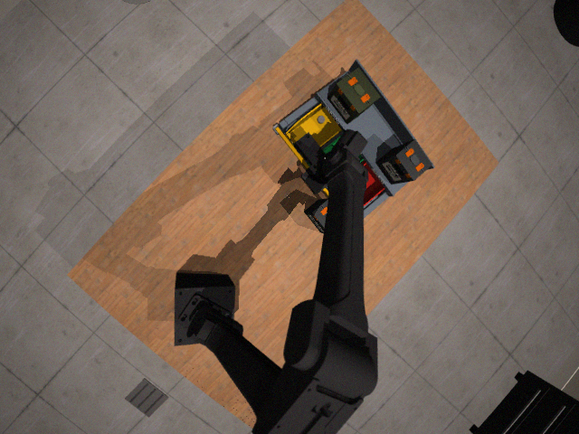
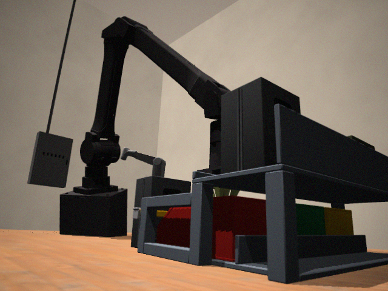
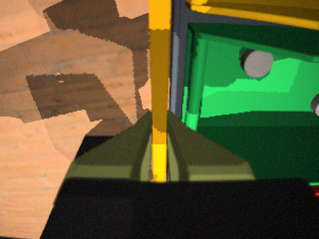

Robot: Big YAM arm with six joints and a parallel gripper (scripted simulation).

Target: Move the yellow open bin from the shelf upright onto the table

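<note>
My gripper is now 100 mm short of the green bin, 30 mm to the left of it and 30 mm above it. Also, from my hand: red bin 70 mm ahead, 140 mm to the right, 30 mm below; thin yellow rod 10 mm below; yellow open bin 130 mm ahead, 80 mm to the left, 30 mm below.
</note>
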